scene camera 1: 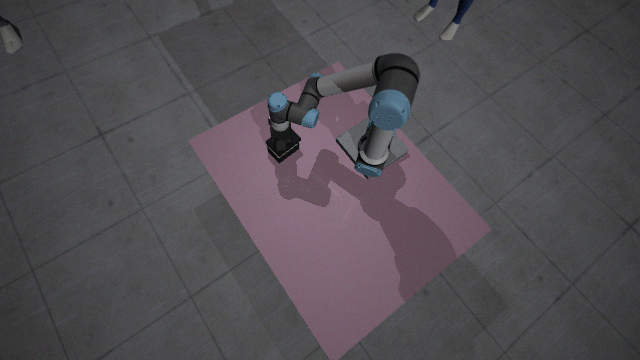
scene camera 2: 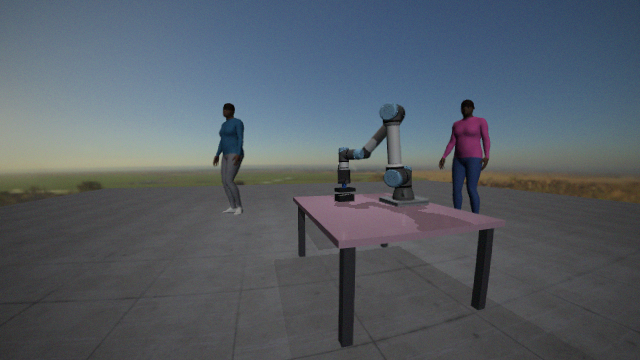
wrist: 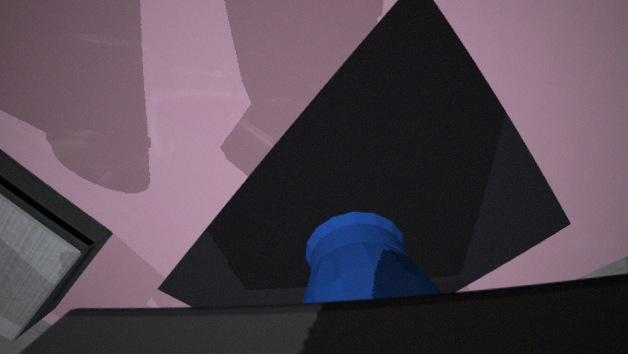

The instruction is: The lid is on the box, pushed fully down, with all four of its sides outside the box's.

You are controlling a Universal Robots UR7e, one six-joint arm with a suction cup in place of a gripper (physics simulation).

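Places are measured from the arm's base along level axes (x ahead, y left, z up), in millimetres.
Pixels of known places: hand, its tool point: [scene camera 2: 344, 189] [wrist: 349, 230]; arm's base, origin of its link: [scene camera 2: 403, 198].
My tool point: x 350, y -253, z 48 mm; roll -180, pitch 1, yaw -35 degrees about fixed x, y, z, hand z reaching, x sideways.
Observation:
Ahead of a thing's pixels: the offset from my tool point to its top centre. Level surfaces: height alone.
The black lid @(dx -6, dy -1, dz +14 mm) [scene camera 1: 283, 146] [scene camera 2: 345, 190] [wrist: 380, 125] hangs level from my suction cup [scene camera 2: 344, 185] [wrist: 355, 230], which is blue and sits on the lid's top face. The black box @(dx -3, dy +0, dz -36 mm) [scene camera 1: 281, 158] [scene camera 2: 344, 198] stands on the table directly under the lid. A thin lighter line shows between lid and box in both scene views, so the lid is close above the box's rim and not pushed down. The lid hides the box in the wrist view. Whether all four lid sides lie outside the box's sides cannot be told.
The pink table @(dz -84 mm) [scene camera 1: 300, 260] [scene camera 2: 340, 227] carries the arm's grey base plate [scene camera 1: 348, 141] [scene camera 2: 422, 201] [wrist: 35, 260], to one side of the box. The box is near a table edge. Two people [scene camera 2: 231, 135] [scene camera 2: 470, 140] stand on the floor beyond the table.

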